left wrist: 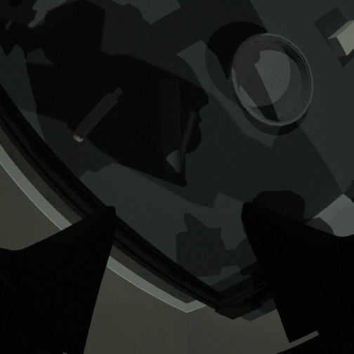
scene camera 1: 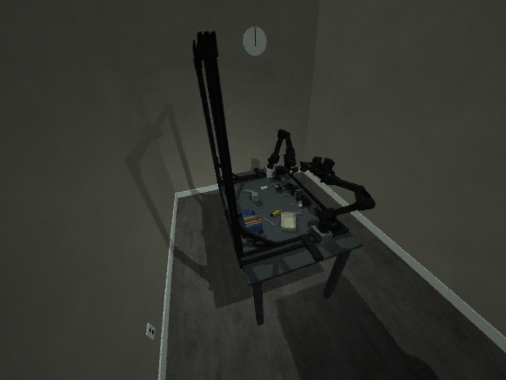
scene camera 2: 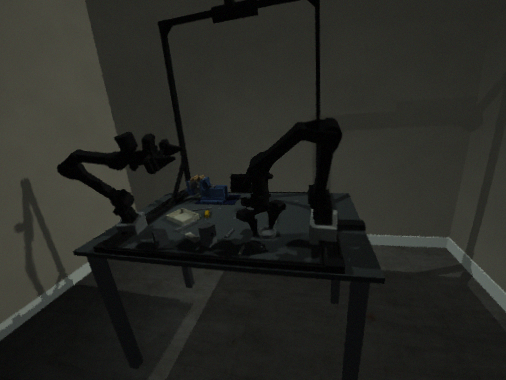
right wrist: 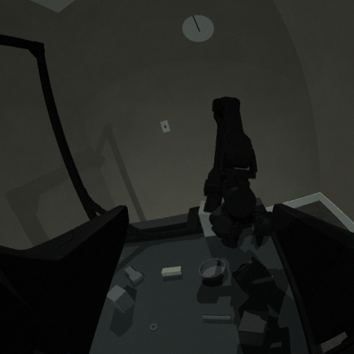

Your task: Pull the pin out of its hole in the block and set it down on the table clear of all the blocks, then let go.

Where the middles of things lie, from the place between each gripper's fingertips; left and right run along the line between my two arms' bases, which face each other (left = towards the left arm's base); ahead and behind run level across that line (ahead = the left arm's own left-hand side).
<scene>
My left gripper is now 20 mm short of the pale rod [left wrist: 109, 100], 80 mm to the left of it and 70 mm above it. Also, from my left hand: round dish [left wrist: 269, 77]: 110 mm behind, 10 mm to the right, 70 mm below.
The pale rod is 370 mm below my right hand, 230 mm to the left of it and 70 mm ahead of it. The rest, counted from my right hand: round dish (370 mm below, 310 mm to the left, 70 mm behind).
</scene>
